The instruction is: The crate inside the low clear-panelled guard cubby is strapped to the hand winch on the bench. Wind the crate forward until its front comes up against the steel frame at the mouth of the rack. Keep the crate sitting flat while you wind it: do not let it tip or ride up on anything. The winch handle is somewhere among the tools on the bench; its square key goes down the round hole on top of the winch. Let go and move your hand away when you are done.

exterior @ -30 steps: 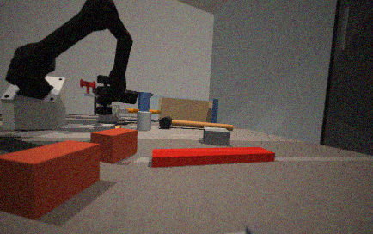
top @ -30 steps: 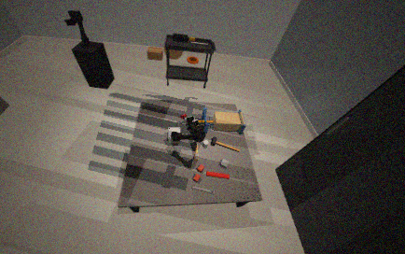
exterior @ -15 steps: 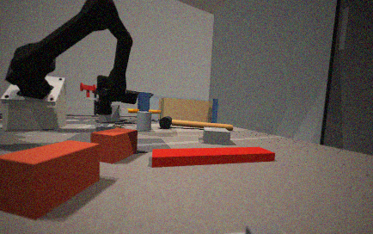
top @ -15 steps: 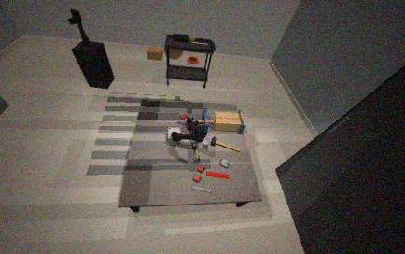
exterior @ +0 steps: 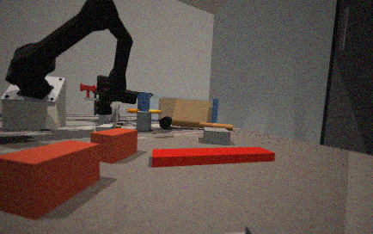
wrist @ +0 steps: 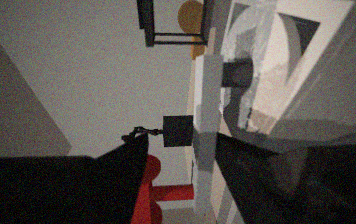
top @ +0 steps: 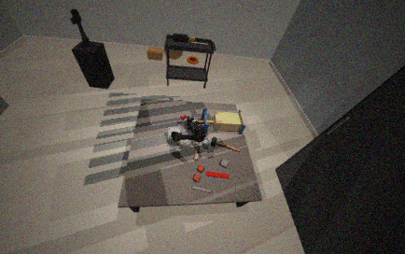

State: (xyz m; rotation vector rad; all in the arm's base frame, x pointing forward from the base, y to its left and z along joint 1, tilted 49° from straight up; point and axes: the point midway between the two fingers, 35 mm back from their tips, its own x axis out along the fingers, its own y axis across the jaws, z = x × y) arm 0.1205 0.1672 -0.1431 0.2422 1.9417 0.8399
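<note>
Right now the winch handle is 10 mm to the right of my gripper tip, 10 mm below it and 10 mm behind it. Also, from my gripper tip: red knob (40 mm behind, 30 mm to the right, 20 mm above); grey winch (100 mm below, 30 mm ahead, 10 mm to the left); blue frame (200 mm ahead, 40 mm to the left, 20 mm below).
</note>
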